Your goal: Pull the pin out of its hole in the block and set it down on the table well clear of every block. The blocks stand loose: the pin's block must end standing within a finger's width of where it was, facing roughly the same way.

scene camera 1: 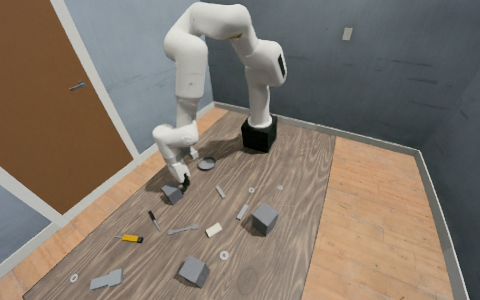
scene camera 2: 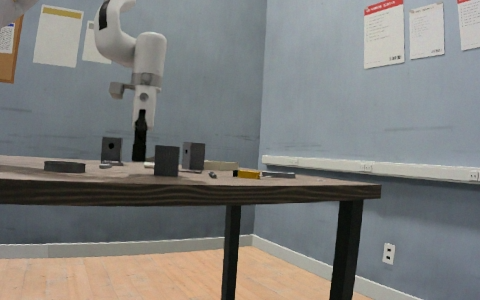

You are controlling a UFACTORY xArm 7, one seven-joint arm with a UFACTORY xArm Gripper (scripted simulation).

Path:
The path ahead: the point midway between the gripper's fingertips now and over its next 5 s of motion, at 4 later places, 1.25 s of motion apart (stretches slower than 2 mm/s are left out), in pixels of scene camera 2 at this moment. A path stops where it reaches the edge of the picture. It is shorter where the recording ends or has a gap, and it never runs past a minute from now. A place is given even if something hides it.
My gripper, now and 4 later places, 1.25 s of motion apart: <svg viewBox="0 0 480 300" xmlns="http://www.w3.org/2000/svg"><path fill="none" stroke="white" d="M138 161L138 161L131 161L128 161L125 161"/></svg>

